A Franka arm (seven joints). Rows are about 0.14 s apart.
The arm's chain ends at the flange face. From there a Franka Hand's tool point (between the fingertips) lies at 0.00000 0.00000 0.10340 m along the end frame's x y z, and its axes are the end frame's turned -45 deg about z.
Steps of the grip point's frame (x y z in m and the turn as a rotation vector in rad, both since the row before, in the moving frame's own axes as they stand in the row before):
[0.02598 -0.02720 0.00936 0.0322 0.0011 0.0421]
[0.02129 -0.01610 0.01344 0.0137 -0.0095 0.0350]
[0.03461 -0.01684 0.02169 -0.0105 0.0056 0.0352]
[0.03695 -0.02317 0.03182 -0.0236 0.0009 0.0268]
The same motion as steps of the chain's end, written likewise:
[0.00136 -0.03512 0.00941 0.0235 -0.0220 0.0421]
[0.00536 -0.02610 0.01345 0.0030 -0.0164 0.0350]
[0.01139 -0.03676 0.02170 -0.0035 0.0114 0.0352]
[0.00798 -0.04419 0.03185 -0.0161 0.0173 0.0268]

